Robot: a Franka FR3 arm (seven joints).
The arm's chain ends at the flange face. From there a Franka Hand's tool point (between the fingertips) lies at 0.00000 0.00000 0.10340 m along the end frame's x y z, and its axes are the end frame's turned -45 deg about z.
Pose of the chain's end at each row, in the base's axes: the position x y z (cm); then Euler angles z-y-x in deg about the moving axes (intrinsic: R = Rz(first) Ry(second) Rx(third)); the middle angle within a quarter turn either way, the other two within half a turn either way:
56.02 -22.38 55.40 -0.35 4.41 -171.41
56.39 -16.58 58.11 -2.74 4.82 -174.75
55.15 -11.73 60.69 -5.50 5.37 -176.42
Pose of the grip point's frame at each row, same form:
55.24 -20.83 45.21 44.08 -2.92 -170.80
55.57 -15.59 47.85 42.02 -0.29 -172.88
54.25 -10.99 50.42 39.40 1.27 -173.68

